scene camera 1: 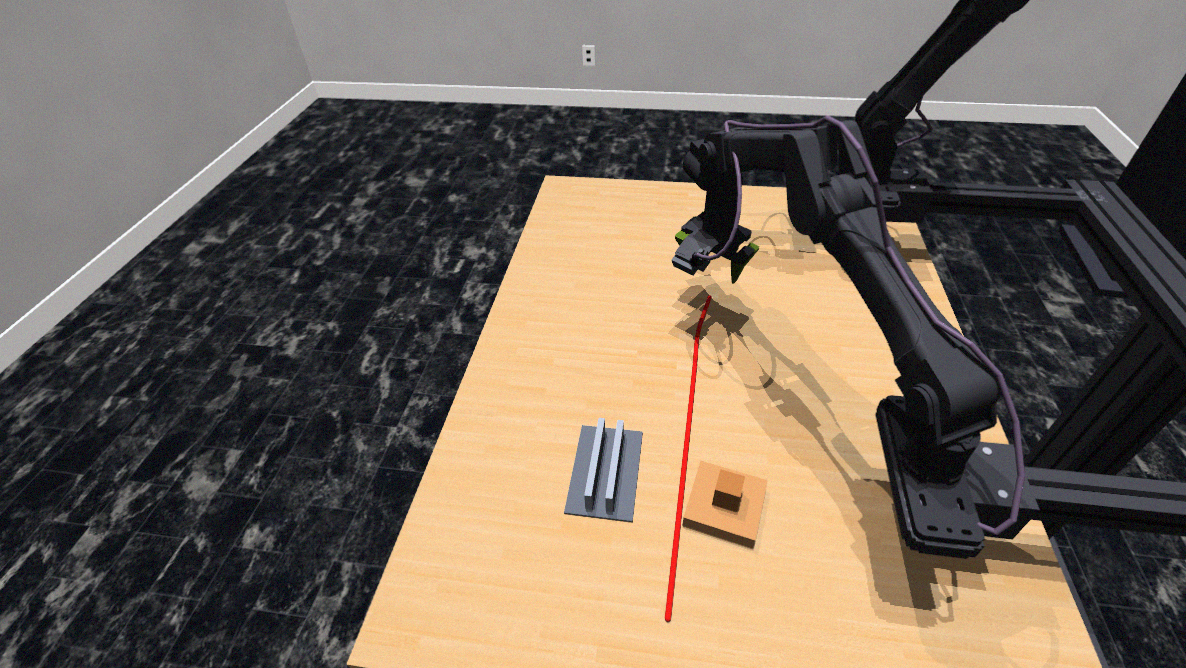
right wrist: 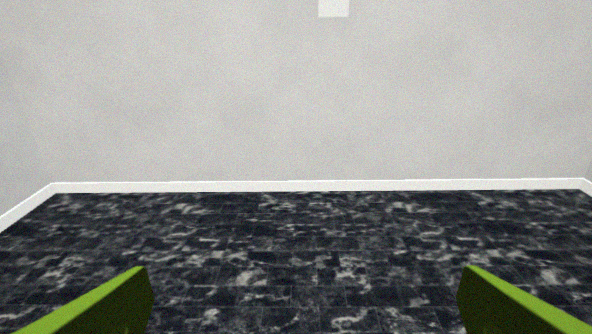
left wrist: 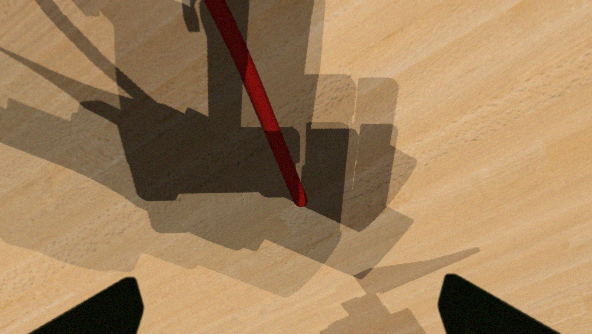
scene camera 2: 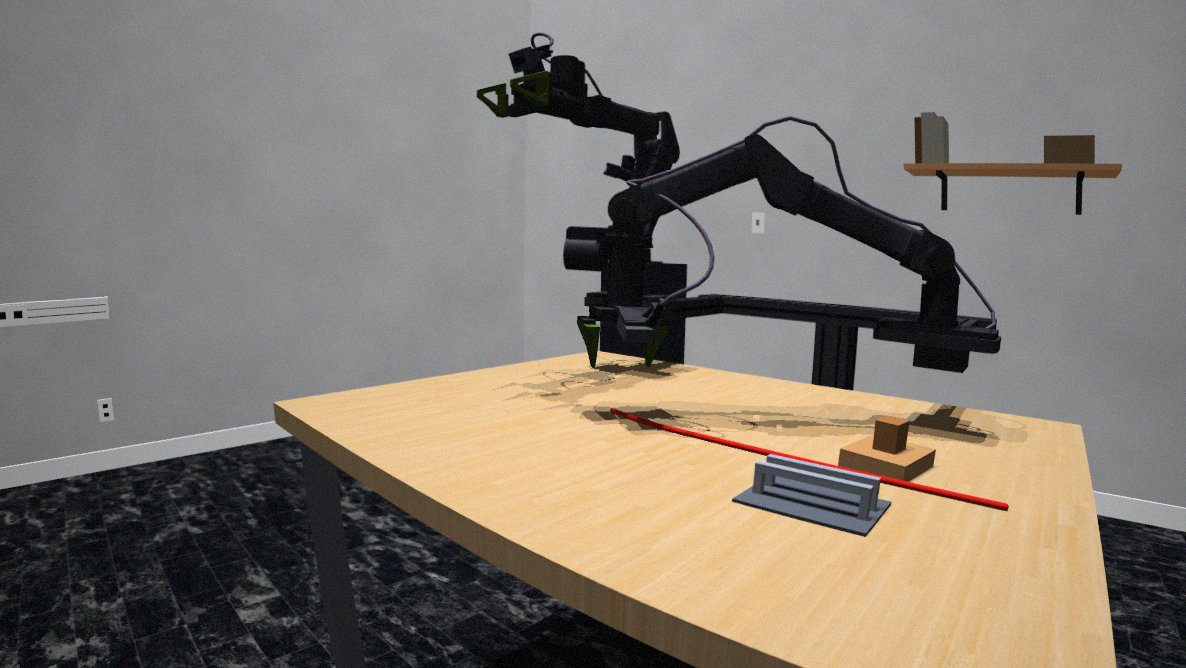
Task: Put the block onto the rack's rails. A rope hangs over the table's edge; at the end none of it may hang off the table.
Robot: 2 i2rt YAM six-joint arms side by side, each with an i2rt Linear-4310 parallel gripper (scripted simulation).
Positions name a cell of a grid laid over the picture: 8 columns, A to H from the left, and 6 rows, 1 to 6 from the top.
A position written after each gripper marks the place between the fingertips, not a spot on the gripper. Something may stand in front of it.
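The left gripper (scene camera 2: E4) is visible, also in the left wrist view at (left wrist: D6); the right gripper (scene camera 2: D1) is visible too. A brown block appears at (scene camera 1: E5) and at (scene camera 2: F5). The block is out of frame in the left wrist view; in the right wrist view it is likewise out of frame. A grey rack is seen at (scene camera 2: F5) and at (scene camera 1: E5).
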